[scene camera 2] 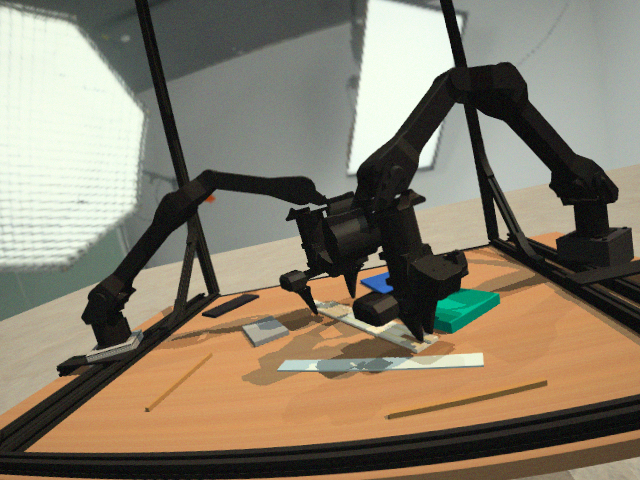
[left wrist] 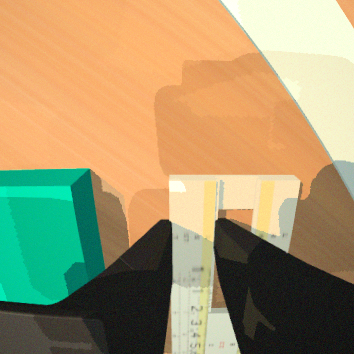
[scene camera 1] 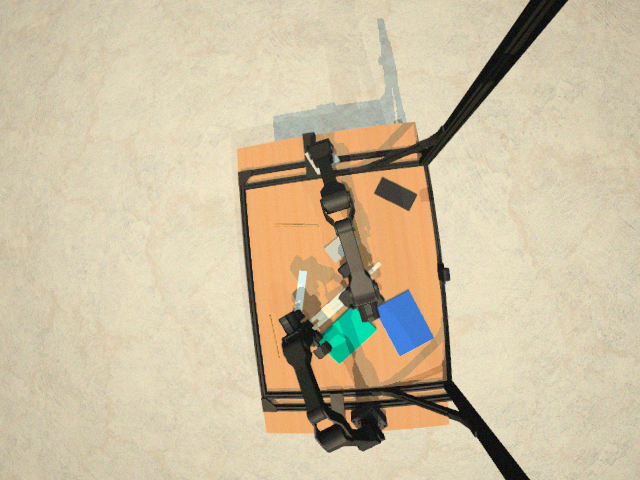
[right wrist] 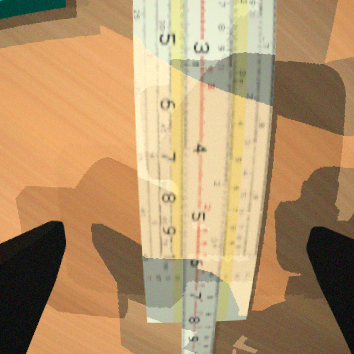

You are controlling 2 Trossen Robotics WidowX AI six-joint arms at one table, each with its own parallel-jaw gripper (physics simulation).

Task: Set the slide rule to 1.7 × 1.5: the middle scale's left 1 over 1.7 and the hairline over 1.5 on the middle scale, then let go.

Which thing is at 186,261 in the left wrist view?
A slide rule.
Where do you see a pale strip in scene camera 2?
At 471,360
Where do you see a green block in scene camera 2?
460,308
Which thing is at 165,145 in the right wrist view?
A slide rule.
